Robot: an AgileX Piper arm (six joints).
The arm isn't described. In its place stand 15 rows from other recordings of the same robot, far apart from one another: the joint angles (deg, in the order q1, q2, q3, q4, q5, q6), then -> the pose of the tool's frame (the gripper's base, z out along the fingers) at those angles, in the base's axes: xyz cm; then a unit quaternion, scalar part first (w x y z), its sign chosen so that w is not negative.
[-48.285 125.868 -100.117 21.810 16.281 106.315] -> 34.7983 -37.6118 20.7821 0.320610 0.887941 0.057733 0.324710
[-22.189 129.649 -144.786 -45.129 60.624 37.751] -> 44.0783 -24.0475 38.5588 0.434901 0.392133 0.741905 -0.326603
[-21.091 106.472 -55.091 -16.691 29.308 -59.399] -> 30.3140 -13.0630 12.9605 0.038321 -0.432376 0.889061 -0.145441
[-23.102 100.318 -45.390 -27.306 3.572 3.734] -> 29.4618 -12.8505 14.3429 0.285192 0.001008 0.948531 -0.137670
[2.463 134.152 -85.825 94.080 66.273 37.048] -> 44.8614 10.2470 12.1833 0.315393 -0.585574 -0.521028 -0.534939
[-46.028 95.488 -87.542 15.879 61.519 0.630] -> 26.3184 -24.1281 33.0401 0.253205 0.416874 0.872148 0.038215
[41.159 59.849 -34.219 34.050 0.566 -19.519] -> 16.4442 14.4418 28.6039 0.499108 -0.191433 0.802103 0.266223
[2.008 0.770 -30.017 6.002 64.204 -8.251] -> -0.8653 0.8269 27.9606 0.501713 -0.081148 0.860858 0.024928
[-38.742 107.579 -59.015 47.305 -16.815 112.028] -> 29.5480 -26.1886 17.6558 0.324172 0.852608 -0.178506 0.368927
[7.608 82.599 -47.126 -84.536 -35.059 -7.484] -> 28.6401 9.0752 26.6303 0.543919 -0.717551 0.411258 -0.141918
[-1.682 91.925 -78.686 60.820 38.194 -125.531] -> 36.7524 3.8356 35.2350 0.534838 -0.587413 0.600383 -0.091841
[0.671 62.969 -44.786 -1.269 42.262 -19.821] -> 20.6823 0.1067 28.1371 0.291227 -0.175365 0.938603 -0.058807
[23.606 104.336 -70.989 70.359 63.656 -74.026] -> 30.0013 21.4928 24.4022 0.205025 -0.440764 0.737316 0.469103
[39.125 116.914 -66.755 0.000 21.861 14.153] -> 30.2689 24.6208 11.1245 0.178025 -0.211870 0.956788 0.089300
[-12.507 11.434 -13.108 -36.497 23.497 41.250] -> 5.7451 -3.4848 24.8520 0.615716 0.205458 0.750796 -0.122420
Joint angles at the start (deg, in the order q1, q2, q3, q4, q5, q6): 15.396, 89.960, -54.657, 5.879, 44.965, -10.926
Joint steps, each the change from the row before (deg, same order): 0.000, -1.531, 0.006, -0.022, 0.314, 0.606; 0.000, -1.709, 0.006, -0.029, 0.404, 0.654; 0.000, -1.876, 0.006, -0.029, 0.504, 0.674; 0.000, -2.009, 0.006, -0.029, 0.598, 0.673; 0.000, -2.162, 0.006, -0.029, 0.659, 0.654; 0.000, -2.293, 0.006, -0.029, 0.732, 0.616; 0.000, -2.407, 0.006, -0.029, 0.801, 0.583; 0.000, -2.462, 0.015, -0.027, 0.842, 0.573; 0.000, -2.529, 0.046, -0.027, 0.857, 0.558; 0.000, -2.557, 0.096, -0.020, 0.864, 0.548; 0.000, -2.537, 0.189, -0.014, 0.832, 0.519
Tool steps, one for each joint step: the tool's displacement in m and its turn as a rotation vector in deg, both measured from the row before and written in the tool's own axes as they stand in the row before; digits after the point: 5 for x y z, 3 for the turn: 0.00082, 0.00069, -0.00801, 0.129, -1.200, 0.480; 0.00107, 0.00078, -0.00892, 0.125, -1.288, 0.510; 0.00136, 0.00087, -0.00976, 0.110, -1.356, 0.518; 0.00166, 0.00094, -0.01042, 0.093, -1.397, 0.507; 0.00195, 0.00101, -0.01116, 0.082, -1.489, 0.476; 0.00228, 0.00107, -0.01178, 0.067, -1.548, 0.427; 0.00262, 0.00111, -0.01229, 0.052, -1.593, 0.385; 0.00295, 0.00113, -0.01246, 0.035, -1.599, 0.372; 0.00334, 0.00114, -0.01260, 0.023, -1.619, 0.353; 0.00377, 0.00112, -0.01245, 0.005, -1.591, 0.348; 0.00427, 0.00107, -0.01188, -0.011, -1.510, 0.330
